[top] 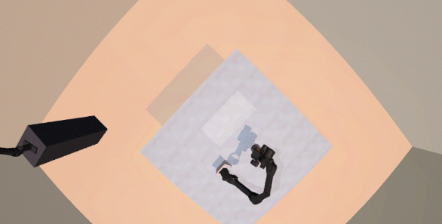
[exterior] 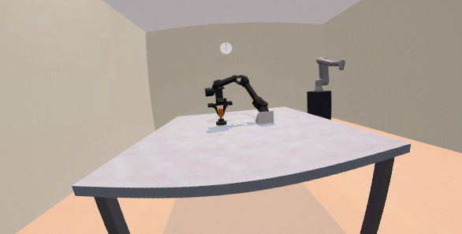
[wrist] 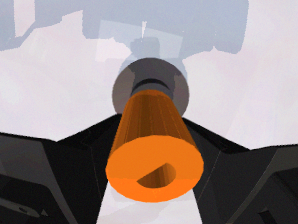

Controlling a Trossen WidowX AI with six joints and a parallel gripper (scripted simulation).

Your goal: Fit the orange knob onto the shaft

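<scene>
The orange knob lies 20 mm above my gripper tip. Round my gripper tip: round dark pedestal 40 mm below.
</scene>
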